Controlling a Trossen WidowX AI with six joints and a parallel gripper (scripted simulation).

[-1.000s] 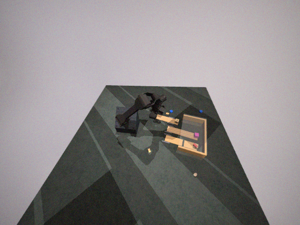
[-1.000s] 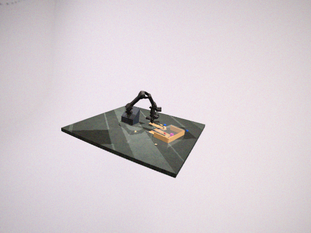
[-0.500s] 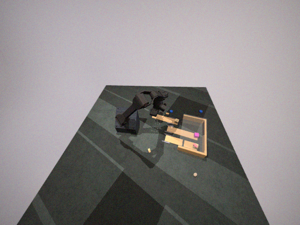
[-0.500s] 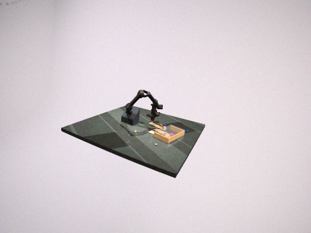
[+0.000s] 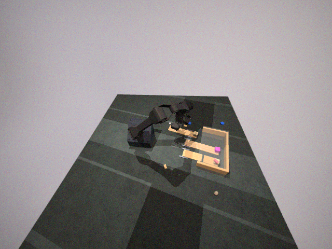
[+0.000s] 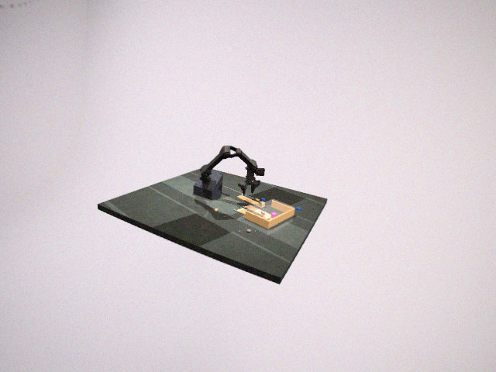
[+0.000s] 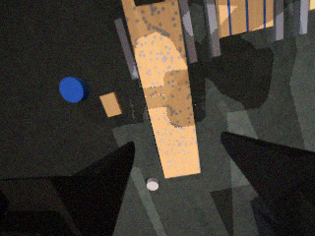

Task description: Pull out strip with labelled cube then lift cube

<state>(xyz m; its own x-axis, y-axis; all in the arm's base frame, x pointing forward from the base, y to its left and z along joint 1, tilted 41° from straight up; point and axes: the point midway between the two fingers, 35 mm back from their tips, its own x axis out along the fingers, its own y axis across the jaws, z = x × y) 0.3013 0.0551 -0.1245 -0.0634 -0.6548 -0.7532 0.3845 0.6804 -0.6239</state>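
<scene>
Now: the speckled strip 50 mm below my gripper tip, 40 mm ahead of it and 10 mm to the right of it. Also, from my gripper tip: red piece (290 mm to the right, 240 mm ahead, 20 mm above); then tan block (320 mm to the right, 90 mm behind, 50 mm below).
</scene>
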